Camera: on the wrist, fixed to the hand. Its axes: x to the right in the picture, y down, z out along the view.
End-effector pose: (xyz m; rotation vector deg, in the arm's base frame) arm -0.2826 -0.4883 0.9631 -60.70 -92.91 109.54
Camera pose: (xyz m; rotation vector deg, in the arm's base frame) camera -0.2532 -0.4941 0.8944 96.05 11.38 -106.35
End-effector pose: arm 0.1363 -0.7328 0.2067 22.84 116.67 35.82
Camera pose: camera 0.1222 -0.6814 0.2594 123.72 79.44 67.94
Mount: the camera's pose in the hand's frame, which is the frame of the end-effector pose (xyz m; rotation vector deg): -0.0033 0.0719 -0.0209 13.67 -3.61 89.42
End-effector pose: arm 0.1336 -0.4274 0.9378 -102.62 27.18 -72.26
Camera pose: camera 0.1255 -0.4735 0.8793 -42.71 71.81 -6.44
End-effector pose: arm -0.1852 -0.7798 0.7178 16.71 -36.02 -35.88
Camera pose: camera -0.1416 -0.7204 0.7313 -3.23 -45.15 54.06
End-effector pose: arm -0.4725 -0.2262 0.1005 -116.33 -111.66 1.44
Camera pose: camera -0.3981 -0.2350 0.1021 -157.10 2.43 34.91
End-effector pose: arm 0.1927 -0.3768 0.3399 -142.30 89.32 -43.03
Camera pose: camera 0.1233 -0.4040 0.3319 -32.68 137.04 -25.06
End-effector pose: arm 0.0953 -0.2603 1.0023 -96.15 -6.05 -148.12
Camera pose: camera 0.0838 -0.3337 0.9927 -55.30 34.52 -71.21
